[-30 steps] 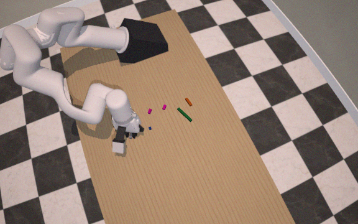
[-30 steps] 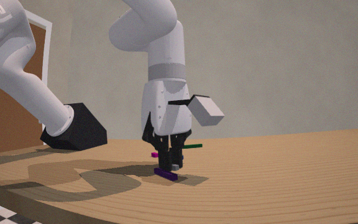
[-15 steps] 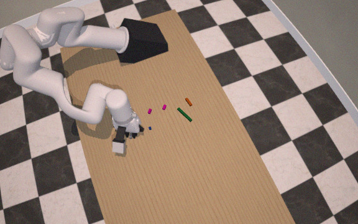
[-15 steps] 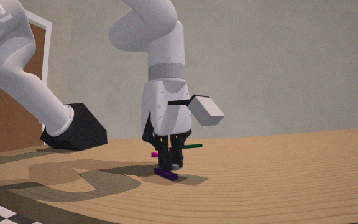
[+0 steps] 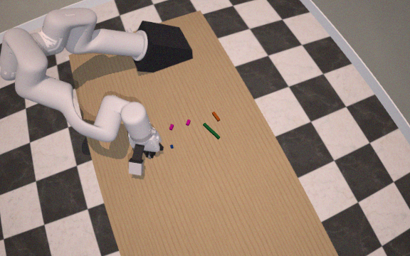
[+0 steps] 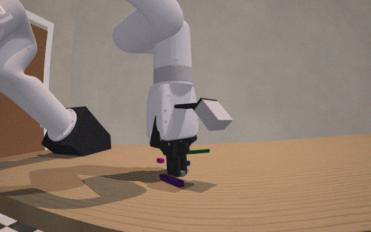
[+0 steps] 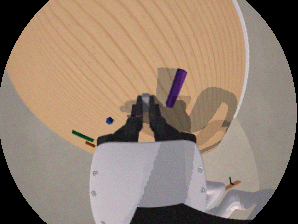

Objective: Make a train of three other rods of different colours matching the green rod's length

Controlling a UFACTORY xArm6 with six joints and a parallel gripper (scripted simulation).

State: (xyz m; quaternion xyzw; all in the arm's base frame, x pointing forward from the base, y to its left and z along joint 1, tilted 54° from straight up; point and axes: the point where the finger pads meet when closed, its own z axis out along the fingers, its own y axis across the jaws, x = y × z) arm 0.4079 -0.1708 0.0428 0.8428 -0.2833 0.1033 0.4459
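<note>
The grey rod is 20 mm below my hand. Also, from my hand: purple rod 50 mm to the right, 20 mm below; then blue rod 80 mm to the left, 20 mm below, 10 mm ahead; then green rod 240 mm to the left, 20 mm below, 20 mm ahead.
</note>
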